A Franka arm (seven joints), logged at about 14 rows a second.
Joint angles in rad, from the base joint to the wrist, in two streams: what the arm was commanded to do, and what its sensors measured. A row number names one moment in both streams.
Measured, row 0: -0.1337 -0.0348 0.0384 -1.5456 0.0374 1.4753 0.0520
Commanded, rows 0 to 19: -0.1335 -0.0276 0.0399 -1.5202 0.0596 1.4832 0.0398; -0.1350 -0.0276 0.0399 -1.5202 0.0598 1.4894 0.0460; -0.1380 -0.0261 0.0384 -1.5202 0.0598 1.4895 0.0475; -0.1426 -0.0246 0.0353 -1.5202 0.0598 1.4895 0.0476; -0.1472 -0.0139 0.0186 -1.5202 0.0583 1.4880 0.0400; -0.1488 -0.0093 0.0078 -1.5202 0.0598 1.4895 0.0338; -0.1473 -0.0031 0.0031 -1.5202 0.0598 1.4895 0.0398; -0.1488 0.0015 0.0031 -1.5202 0.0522 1.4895 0.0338; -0.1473 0.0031 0.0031 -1.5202 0.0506 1.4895 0.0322; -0.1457 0.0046 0.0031 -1.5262 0.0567 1.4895 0.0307; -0.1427 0.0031 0.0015 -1.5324 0.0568 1.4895 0.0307; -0.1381 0.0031 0.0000 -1.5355 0.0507 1.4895 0.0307; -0.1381 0.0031 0.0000 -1.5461 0.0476 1.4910 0.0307; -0.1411 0.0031 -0.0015 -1.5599 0.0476 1.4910 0.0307; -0.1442 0.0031 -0.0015 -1.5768 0.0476 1.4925 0.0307; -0.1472 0.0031 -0.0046 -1.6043 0.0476 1.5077 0.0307; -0.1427 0.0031 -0.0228 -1.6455 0.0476 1.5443 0.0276; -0.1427 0.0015 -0.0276 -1.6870 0.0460 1.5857 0.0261; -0.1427 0.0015 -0.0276 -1.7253 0.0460 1.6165 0.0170; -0.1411 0.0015 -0.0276 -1.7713 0.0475 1.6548 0.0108
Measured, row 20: -0.1436 0.0164 -0.0221 -1.6841 0.0424 1.5877 0.0385
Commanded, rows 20 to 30: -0.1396 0.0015 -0.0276 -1.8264 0.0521 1.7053 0.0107; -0.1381 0.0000 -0.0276 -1.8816 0.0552 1.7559 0.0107; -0.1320 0.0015 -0.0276 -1.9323 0.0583 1.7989 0.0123; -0.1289 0.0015 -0.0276 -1.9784 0.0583 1.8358 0.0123; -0.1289 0.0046 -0.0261 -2.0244 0.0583 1.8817 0.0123; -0.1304 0.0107 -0.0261 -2.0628 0.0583 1.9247 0.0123; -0.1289 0.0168 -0.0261 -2.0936 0.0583 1.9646 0.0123; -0.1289 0.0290 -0.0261 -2.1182 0.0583 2.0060 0.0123; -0.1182 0.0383 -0.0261 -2.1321 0.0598 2.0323 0.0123; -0.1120 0.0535 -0.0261 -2.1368 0.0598 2.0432 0.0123; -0.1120 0.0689 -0.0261 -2.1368 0.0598 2.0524 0.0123
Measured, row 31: -0.1236 0.0574 -0.0208 -2.1240 0.0425 2.0224 0.0327
